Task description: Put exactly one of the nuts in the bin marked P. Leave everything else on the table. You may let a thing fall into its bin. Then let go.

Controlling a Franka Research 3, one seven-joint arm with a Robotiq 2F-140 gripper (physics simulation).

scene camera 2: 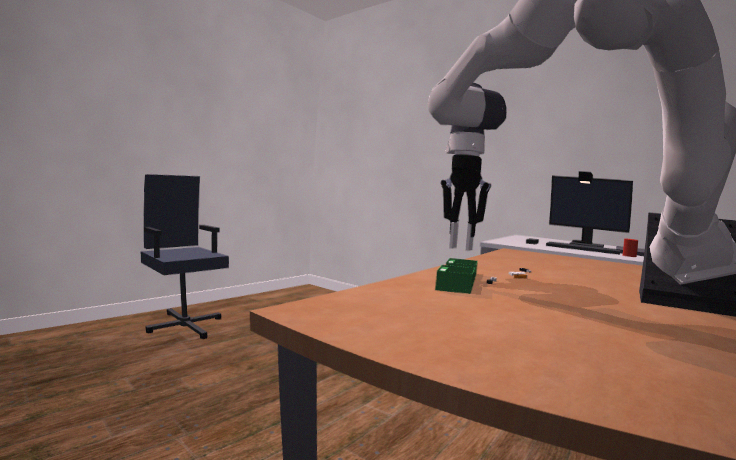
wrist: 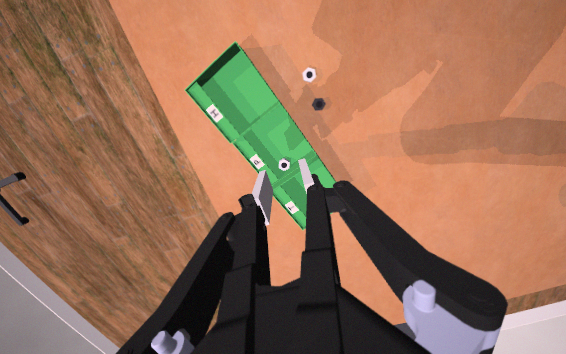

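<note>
My gripper (scene camera 2: pixel 461 248) (wrist: pixel 285 175) is partly open and empty, pointing down, its fingertips above the green bins. In the wrist view, a white nut (wrist: pixel 280 166) with a dark hole shows below and between the fingertips, within the outline of the green bin marked P (wrist: pixel 286 134); its exact height is hard to tell. A second white nut (wrist: pixel 304 75) and a dark nut (wrist: pixel 314 103) lie on the table beside the bins. In the scene view the bin interiors are hidden.
Bin H (wrist: pixel 252 90) adjoins P at one end and bin T (wrist: pixel 291 192) at the other, partly behind a finger. An orange piece (scene camera 2: pixel 520 276) and other small pieces lie farther along the table (scene camera 2: pixel 412 336). The table edge runs close to the bins' labelled side.
</note>
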